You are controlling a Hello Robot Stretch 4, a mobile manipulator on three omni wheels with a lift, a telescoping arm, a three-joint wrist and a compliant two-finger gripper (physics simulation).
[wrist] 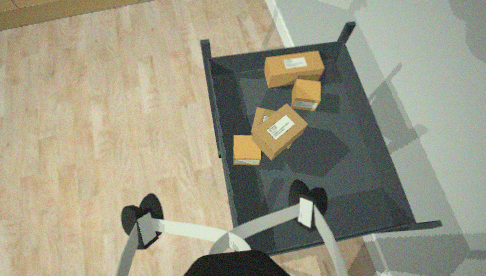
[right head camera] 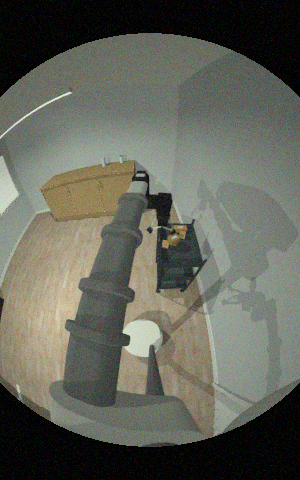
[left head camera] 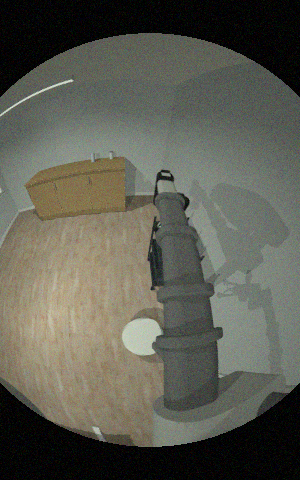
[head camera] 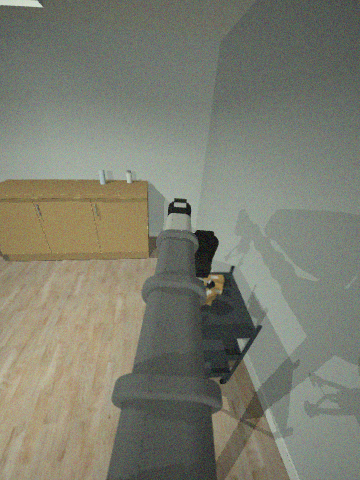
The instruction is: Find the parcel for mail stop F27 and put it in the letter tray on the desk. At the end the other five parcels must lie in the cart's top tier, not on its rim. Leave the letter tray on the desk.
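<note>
My gripper is open and empty, above the near left side of the dark cart. In the wrist view, several brown parcels lie in its top tier. A long parcel is at the far end, with a small parcel beside it. A labelled parcel lies tilted over another parcel, which is mostly hidden. A small parcel sits near the left wall. The labels are too blurred to read surely. A sixth parcel cannot be told apart. The desk and letter tray do not show.
A wooden cabinet stands at the back left with two small cylinders on top. A grey wall runs close along the cart's right side. A white round object is low beside my arm.
</note>
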